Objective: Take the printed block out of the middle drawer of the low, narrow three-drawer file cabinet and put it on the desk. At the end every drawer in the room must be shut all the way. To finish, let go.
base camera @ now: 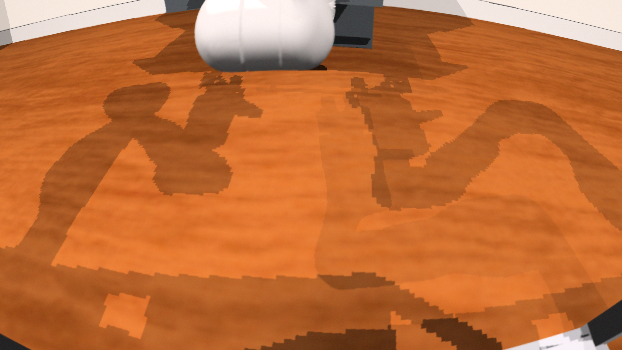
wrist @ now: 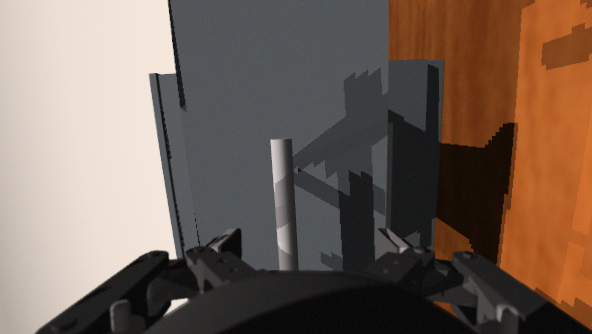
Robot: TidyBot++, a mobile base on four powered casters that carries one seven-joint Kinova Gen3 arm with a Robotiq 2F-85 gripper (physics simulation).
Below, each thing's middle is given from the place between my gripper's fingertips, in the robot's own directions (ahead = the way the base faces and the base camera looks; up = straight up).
Scene:
Right now my hand is 270 mm short of the grey drawer (wrist: 285,117) and 10 mm below it.

